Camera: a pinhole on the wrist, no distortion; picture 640 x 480 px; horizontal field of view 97.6 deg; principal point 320.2 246.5 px. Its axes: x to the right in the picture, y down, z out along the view. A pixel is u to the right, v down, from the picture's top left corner.
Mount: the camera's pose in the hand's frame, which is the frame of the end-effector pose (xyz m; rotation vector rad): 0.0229 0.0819 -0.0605 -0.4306 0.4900 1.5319
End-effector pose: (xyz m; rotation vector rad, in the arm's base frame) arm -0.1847 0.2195 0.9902 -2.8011 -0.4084 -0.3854
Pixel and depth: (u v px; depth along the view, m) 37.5 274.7 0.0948
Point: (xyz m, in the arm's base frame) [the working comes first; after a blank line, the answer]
In the camera's frame: -0.0957 0.0095 0.0948

-0.1348 0.1960 0.9165
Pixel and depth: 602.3 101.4 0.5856
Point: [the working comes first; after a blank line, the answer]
In the camera's frame: 0.5897 -0.3033 0.5856

0.4227 -0.4989 0.7947
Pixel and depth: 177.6 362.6 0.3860
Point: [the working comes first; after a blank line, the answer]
In the camera's frame: -0.1965 0.1600 0.3860

-0.1723 0.1872 0.5757
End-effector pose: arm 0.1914 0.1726 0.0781 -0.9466 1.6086 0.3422
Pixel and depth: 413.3 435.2 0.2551
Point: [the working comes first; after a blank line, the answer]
In the camera's frame: 0.0848 0.1718 0.2551

0.0522 0.4876 0.0987
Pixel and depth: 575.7 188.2 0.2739
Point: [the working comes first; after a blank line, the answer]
In the camera's frame: 0.2498 -0.0570 0.2739

-0.1116 0.4358 -0.1259
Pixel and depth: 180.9 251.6 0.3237
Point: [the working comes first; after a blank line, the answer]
In the camera's frame: -0.1610 0.0059 0.3237

0.3029 0.4415 -0.0677
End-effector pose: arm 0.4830 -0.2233 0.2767 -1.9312 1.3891 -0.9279
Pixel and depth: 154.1 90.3 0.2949
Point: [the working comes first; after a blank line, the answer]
In the camera's frame: -0.1749 -0.1644 0.2949

0.6930 -0.4279 0.0770
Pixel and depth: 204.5 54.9 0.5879
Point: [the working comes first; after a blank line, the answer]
In the camera's frame: -0.2428 -0.4021 0.5879

0.9076 -0.6802 -0.1160
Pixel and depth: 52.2 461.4 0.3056
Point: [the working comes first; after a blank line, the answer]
In the camera's frame: -0.2924 0.2344 0.3056

0.7302 -0.0181 0.0160
